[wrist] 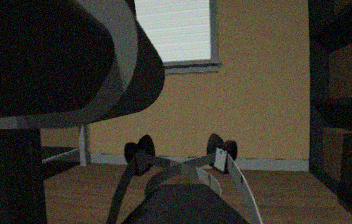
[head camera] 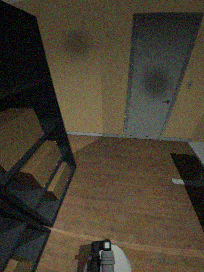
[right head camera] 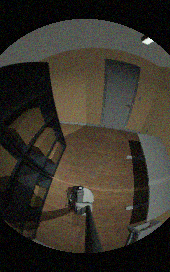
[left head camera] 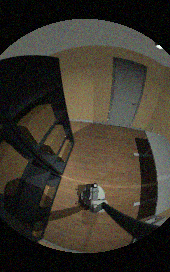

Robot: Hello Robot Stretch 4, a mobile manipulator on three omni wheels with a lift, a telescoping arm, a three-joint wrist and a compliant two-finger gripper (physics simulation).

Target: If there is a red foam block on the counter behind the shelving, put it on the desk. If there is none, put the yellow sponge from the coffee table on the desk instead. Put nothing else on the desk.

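Places are measured from the robot's base along level axes (x back, y right, z up), in millimetres.
Where they show: gripper, fingertip midpoint: [wrist: 180, 147] [right head camera: 73, 208] [left head camera: 87, 206].
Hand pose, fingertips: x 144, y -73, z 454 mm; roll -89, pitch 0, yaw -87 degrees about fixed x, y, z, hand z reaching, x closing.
Each offset is from my fingertips to the top centre of the thing. "pt": to the spot under its first point. Level surfaces: height alone.
My gripper [wrist: 180, 147] is open in the wrist view, its two dark fingertips apart with nothing between them. Dark shelving [head camera: 45, 65] [left head camera: 42, 75] [right head camera: 32, 82] stands at the left in the head views and at the right edge of the wrist view [wrist: 317, 100]. A white desk @[dz +238 mm] [left head camera: 161, 170] [right head camera: 157, 170] shows in part at the right, over a dark shadow. Part of a white low table, apparently the coffee table, shows at the lower right of the right head view [right head camera: 142, 232], and its leg at the left of the wrist view [wrist: 83, 145]. The counter, red block and yellow sponge do not show.
A grey door [head camera: 160, 75] [left head camera: 127, 92] [right head camera: 120, 92] is in the far wall, past wooden floor @[dz -482 mm] [head camera: 115, 190]. Brown boxes @[pt dz +288, dx -884, dy -535 mm] [head camera: 42, 162] [left head camera: 55, 140] sit in the shelving. A white desk foot [head camera: 178, 181] sticks out at the right. The wrist view shows a window @[pt dz +617, dx +1521, dy +82 mm] [wrist: 175, 30].
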